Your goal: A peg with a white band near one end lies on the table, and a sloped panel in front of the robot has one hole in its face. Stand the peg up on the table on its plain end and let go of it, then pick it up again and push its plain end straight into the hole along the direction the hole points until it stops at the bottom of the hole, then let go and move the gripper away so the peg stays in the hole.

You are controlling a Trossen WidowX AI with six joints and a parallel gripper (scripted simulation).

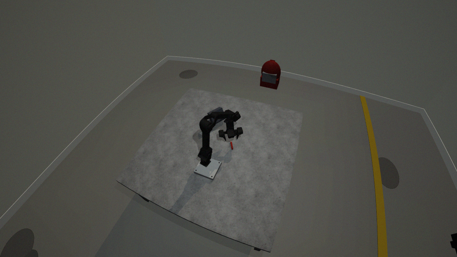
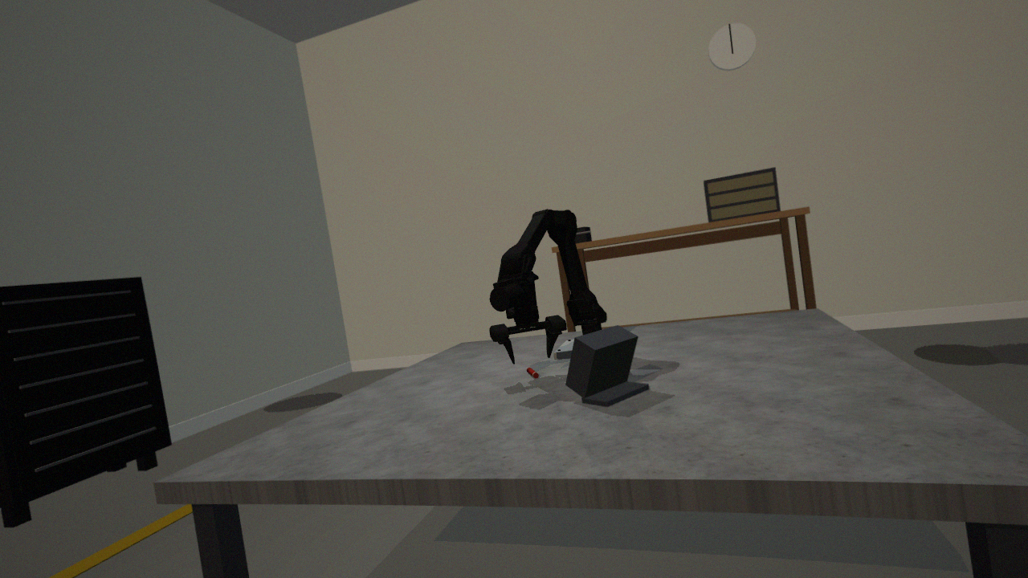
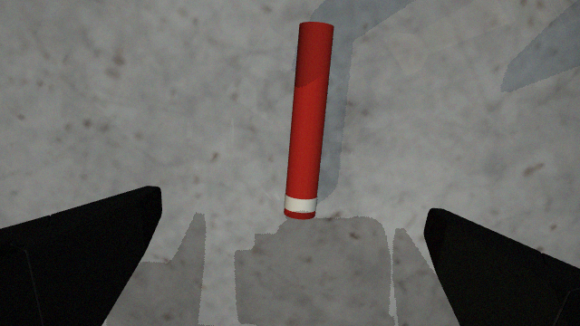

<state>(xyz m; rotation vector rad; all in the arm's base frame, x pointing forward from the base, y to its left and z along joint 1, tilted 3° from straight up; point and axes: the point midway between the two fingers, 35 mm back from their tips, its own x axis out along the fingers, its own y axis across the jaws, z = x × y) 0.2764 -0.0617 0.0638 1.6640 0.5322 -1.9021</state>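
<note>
The red peg is 40 mm below my gripper tip and 10 mm behind it. The rest, counted from my gripper tip: grey sloped panel: 250 mm to the left, 160 mm ahead, 30 mm above.
</note>
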